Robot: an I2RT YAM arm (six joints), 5 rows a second.
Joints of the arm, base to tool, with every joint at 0 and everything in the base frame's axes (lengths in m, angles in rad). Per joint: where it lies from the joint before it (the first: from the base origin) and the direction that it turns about. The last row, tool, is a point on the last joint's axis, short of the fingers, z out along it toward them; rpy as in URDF.
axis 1: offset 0 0 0.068 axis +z
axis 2: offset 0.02 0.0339 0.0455 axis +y
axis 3: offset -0.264 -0.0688 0 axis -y
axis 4: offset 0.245 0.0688 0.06 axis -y
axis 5: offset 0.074 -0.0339 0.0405 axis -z
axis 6: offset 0.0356 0 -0.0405 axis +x
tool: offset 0 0 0 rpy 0 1.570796 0
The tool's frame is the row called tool.
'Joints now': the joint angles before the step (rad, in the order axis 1, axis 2, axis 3, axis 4, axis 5, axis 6). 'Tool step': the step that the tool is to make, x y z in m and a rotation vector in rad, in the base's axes. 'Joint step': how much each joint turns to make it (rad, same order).
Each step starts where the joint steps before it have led.
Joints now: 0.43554, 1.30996, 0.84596, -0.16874, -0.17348, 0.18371
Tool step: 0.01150, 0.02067, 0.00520, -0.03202, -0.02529, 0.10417
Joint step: 0.04251, 0.07739, 0.08138, -0.00839, -0.02600, -0.06989
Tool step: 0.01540, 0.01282, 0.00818, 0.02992, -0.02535, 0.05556
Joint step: 0.00819, 0.06648, 0.07636, 0.02292, -0.04712, -0.01594
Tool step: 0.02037, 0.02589, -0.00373, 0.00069, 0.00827, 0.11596
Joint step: 0.03065, 0.12671, 0.10983, -0.00326, -0.07237, -0.04731
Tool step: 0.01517, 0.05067, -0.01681, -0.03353, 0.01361, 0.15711
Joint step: 0.08886, 0.17758, 0.14396, -0.01629, -0.04160, -0.06162
